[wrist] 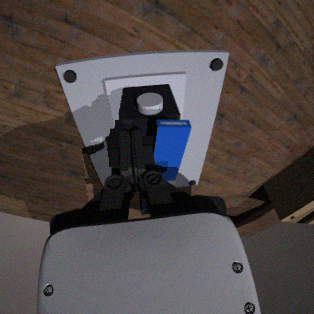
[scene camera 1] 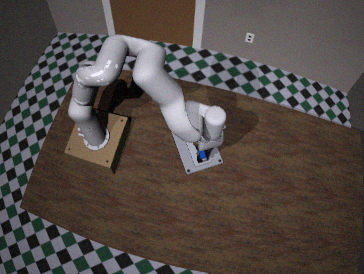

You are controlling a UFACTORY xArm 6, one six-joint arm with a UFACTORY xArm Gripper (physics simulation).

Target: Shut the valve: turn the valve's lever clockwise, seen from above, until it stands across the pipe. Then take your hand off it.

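Observation:
The valve's blue lever extends from the black valve body, which has a round white cap on top. In the wrist view the lever reaches toward the camera, leaning slightly off the long direction of the grey base plate. My gripper is shut with nothing between its fingers. It is low over the plate, left of the lever in the wrist view, very close to it; contact cannot be told. The fingers hide most of the pipe, so the lever's exact angle to it is unclear.
The plate lies on the brown wooden table, with dark bolts at its corners. The arm's wooden base block stands at the left in the scene view. A wall with a socket is behind the table.

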